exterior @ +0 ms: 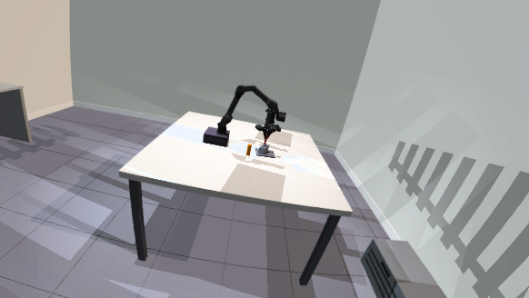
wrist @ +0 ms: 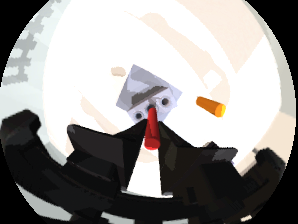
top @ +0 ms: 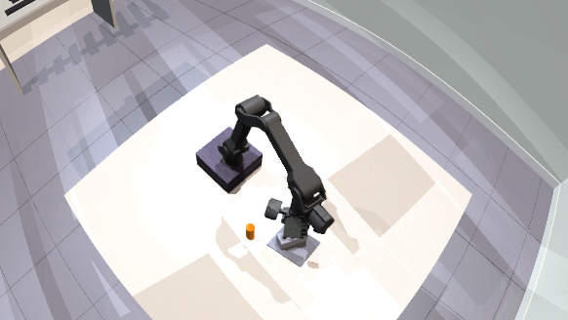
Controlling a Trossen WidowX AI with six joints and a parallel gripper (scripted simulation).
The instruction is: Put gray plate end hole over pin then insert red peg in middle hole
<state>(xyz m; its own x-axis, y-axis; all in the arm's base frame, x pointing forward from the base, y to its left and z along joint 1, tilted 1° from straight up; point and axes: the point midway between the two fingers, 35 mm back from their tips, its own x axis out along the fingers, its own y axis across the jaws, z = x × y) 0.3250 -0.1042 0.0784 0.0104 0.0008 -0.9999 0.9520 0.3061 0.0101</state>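
My gripper tip is now 7 cm above the gray plate. From my gripper tip the other things lie so: orange cylinder 12 cm behind, 7 cm to the right, 7 cm below; red peg right at my gripper tip; base 11 cm below, 2 cm ahead, 1 cm to the left.
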